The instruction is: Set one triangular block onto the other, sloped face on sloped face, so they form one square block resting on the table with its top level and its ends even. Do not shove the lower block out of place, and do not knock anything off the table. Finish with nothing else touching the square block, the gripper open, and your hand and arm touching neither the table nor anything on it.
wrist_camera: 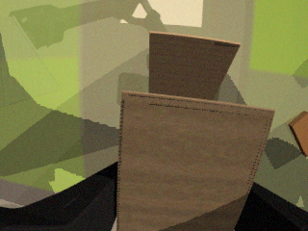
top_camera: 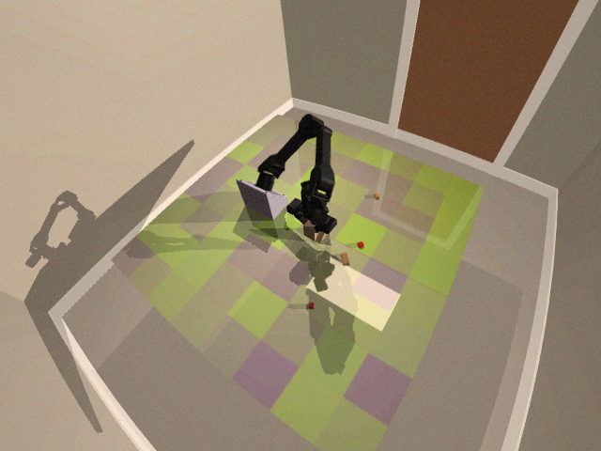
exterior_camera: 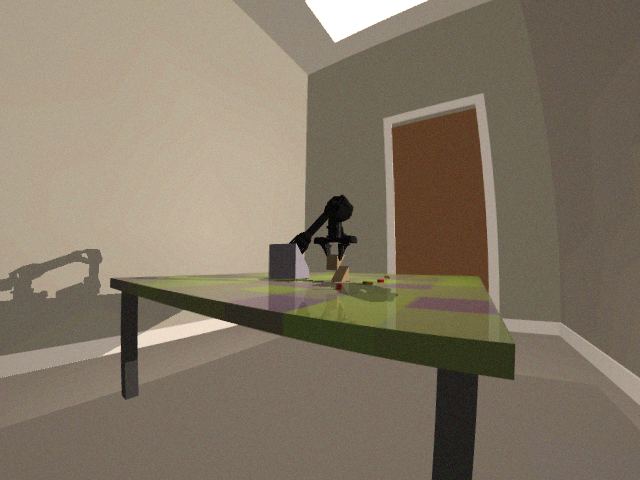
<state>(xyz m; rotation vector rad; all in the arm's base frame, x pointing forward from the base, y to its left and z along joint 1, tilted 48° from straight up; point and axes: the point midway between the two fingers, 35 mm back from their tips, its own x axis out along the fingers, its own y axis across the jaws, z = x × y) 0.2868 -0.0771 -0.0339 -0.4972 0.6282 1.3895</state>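
My gripper tip is now 1 cm short of the brown triangular block, 5 cm to the right of it and 7 cm above it. From my gripper tip the other things lie so: orange piece (14 cm ahead, 35 cm to the left, 8 cm below); then tan triangular block (1 cm above); then brown block (15 cm ahead, 1 cm to the right, 8 cm below).
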